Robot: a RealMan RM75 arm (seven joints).
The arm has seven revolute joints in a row. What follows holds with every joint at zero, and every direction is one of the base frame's.
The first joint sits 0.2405 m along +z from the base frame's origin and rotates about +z.
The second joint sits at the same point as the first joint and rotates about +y.
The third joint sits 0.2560 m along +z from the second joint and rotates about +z.
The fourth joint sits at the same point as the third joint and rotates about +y.
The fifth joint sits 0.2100 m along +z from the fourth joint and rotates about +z.
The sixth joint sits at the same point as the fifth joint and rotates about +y.
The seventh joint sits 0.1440 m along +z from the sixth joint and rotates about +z.
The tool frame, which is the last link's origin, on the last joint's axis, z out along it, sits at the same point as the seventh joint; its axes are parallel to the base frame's.
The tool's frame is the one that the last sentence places.
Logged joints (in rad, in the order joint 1, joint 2, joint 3, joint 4, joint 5, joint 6, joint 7), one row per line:
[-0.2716 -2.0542 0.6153 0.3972 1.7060 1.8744 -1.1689]
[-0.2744 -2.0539 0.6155 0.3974 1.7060 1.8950 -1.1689]
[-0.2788 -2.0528 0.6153 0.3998 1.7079 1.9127 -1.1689]
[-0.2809 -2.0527 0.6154 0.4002 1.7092 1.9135 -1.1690]
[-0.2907 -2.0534 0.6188 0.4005 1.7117 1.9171 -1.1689]
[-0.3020 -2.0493 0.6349 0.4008 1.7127 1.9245 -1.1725]
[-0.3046 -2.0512 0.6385 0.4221 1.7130 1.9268 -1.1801]
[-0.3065 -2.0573 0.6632 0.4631 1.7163 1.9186 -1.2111]
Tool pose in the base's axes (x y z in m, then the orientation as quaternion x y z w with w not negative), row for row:
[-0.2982 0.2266 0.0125 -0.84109 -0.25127 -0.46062 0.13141]
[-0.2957 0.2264 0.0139 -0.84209 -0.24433 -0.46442 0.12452]
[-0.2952 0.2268 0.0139 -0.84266 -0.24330 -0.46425 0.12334]
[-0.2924 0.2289 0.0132 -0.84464 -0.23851 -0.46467 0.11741]
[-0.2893 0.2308 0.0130 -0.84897 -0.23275 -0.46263 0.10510]
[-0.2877 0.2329 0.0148 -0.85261 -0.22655 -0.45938 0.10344]
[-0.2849 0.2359 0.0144 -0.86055 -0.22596 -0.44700 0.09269]
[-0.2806 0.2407 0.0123 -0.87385 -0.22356 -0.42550 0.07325]
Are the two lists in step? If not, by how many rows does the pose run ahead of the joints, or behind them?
The pose runs 1 row ahead of the joints: the pose in row i belongs to the joints in row i + 1.
